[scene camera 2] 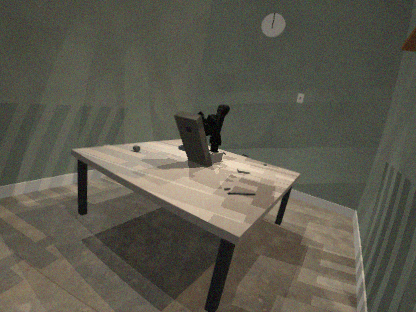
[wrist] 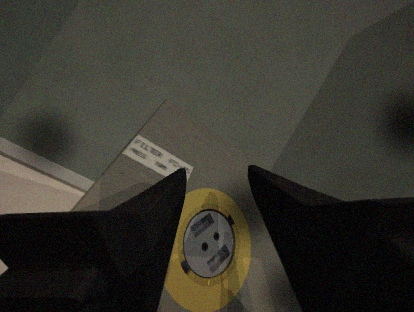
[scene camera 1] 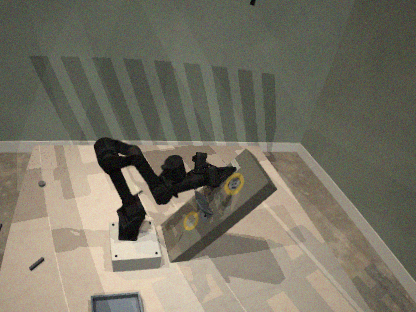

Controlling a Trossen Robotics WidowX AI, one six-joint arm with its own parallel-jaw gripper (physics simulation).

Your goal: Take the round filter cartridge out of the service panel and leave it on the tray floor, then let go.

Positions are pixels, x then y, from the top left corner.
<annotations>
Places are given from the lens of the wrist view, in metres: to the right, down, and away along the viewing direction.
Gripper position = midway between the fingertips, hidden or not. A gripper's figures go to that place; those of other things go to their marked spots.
my gripper (wrist: 216, 172): 0.01, 0.01, 0.10
round grey filter cartridge (wrist: 208, 240): 0.00, 0.06, 0.11
white label (wrist: 141, 150): -0.05, 0.00, 0.11
</annotations>
